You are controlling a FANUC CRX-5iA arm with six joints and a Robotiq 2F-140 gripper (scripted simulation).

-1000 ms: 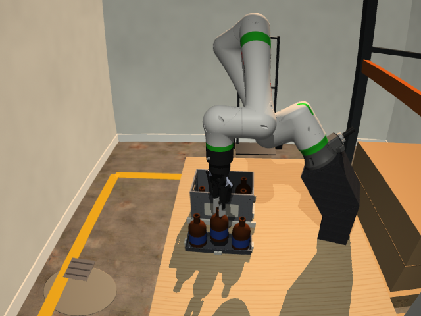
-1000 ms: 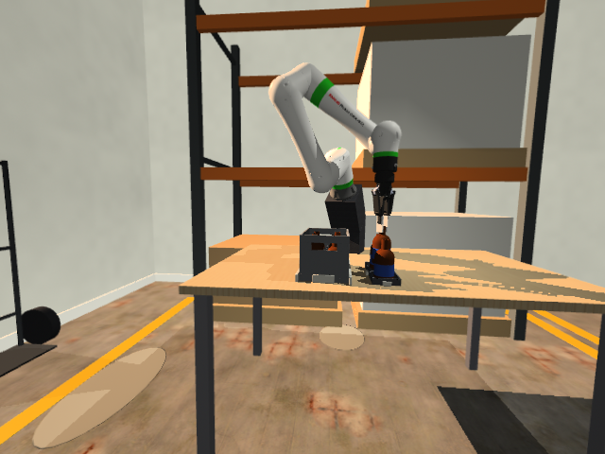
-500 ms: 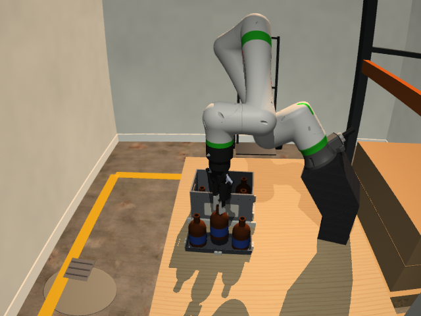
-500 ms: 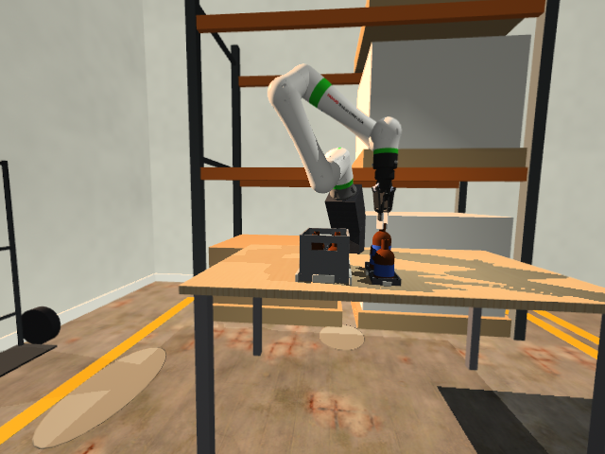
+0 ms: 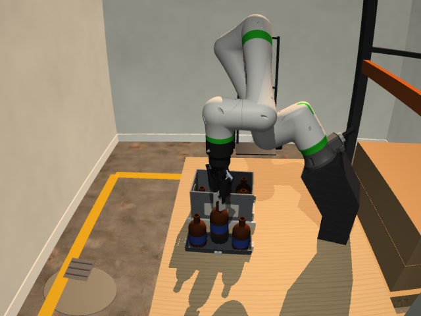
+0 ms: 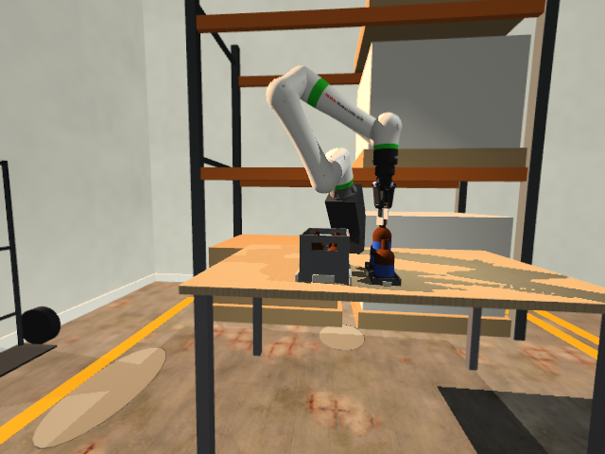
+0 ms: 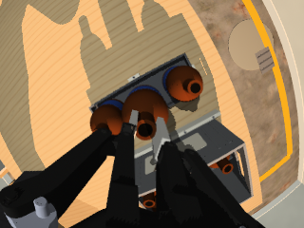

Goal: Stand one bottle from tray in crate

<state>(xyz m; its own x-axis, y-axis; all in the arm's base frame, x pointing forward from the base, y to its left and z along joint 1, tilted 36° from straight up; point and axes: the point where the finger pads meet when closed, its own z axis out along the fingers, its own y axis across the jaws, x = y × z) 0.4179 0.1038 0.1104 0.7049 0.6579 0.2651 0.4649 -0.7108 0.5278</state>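
Now: the glass bottle 9 cm below my hand. From my hand the other things lie so: tray (23 cm below); then grey crate (5 cm behind, 22 cm to the right, 16 cm below).
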